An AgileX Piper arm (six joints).
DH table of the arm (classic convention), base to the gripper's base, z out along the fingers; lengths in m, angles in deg. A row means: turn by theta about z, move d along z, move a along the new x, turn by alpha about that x. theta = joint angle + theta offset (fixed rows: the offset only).
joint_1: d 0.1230  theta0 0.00  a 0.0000  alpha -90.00
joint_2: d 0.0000  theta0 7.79  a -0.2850  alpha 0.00
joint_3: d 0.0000  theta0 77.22  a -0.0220  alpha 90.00
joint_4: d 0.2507  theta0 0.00  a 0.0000  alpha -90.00
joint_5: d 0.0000  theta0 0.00  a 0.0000  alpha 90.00
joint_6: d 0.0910  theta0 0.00  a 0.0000  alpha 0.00
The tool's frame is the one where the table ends.
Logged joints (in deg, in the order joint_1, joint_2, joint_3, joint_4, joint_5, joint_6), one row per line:
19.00, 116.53, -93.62, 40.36, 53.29, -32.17
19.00, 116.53, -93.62, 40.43, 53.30, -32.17
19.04, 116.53, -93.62, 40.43, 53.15, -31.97
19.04, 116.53, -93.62, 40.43, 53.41, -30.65
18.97, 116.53, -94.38, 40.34, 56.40, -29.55
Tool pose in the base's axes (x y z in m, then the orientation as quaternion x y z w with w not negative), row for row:
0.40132, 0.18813, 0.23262, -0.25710, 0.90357, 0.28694, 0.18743
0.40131, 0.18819, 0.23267, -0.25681, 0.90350, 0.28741, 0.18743
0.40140, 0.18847, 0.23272, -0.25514, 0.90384, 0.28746, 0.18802
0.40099, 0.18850, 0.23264, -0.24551, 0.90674, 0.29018, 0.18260
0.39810, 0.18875, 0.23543, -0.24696, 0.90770, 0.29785, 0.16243
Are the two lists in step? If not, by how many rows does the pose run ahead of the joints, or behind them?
They are in step.
